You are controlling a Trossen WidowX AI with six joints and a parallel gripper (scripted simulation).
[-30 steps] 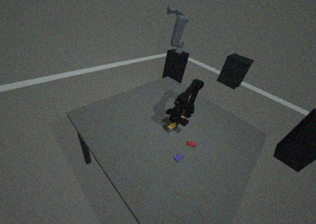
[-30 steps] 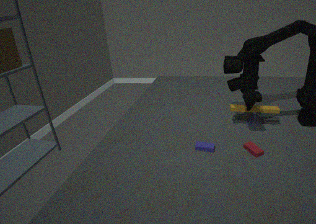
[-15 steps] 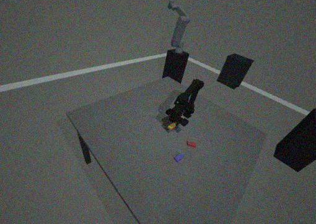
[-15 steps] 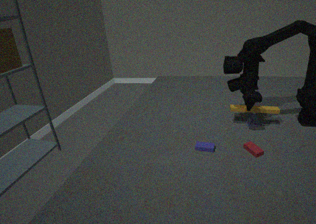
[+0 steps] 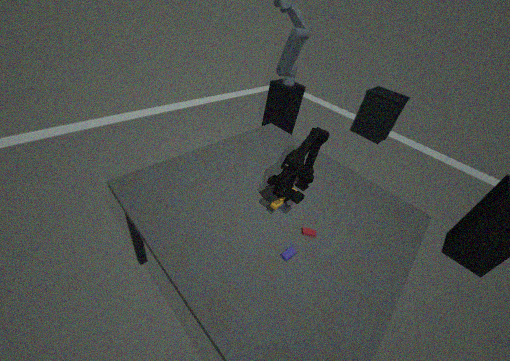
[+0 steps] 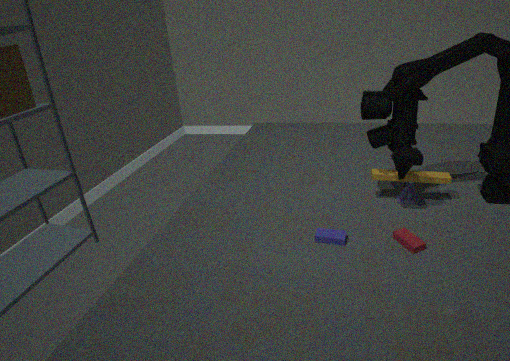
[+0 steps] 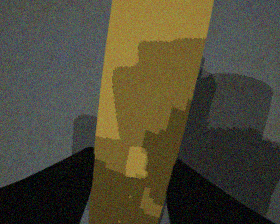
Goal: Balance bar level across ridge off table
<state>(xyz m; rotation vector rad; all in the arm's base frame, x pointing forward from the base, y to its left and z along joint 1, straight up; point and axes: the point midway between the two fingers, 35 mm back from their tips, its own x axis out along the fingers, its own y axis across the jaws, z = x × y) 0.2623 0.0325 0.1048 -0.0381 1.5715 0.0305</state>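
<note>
Now: the yellow bar 30 mm behind my gripper tip. Round my gripper tip: purple block: 160 mm ahead, 190 mm to the left, 60 mm below; then red block: 10 mm behind, 190 mm to the left, 60 mm below.
</note>
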